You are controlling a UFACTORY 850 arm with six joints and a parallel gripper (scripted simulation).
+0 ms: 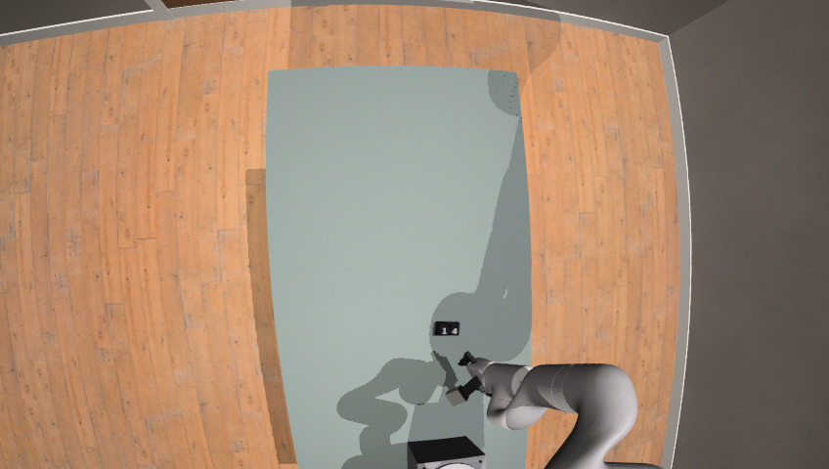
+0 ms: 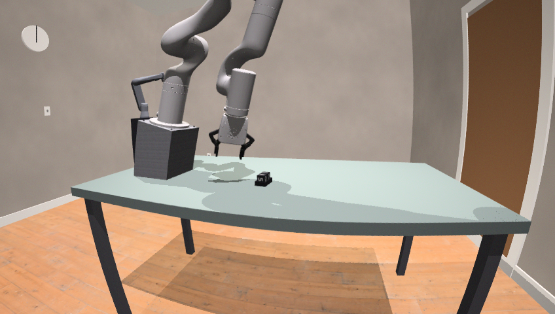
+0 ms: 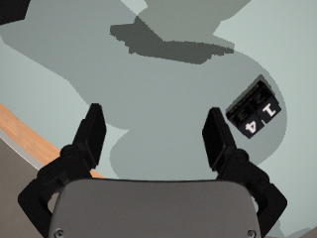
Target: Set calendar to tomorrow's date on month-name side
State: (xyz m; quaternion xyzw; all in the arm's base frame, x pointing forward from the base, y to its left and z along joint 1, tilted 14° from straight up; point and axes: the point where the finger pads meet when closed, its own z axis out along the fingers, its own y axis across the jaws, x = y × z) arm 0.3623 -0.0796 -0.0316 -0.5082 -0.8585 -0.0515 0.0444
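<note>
Right now the black cube is 120 mm ahead of my hand, 30 mm to the left of it and 90 mm below it. From my hand the other things lie so: black tray: 120 mm ahead, 50 mm to the left, 110 mm below.
</note>
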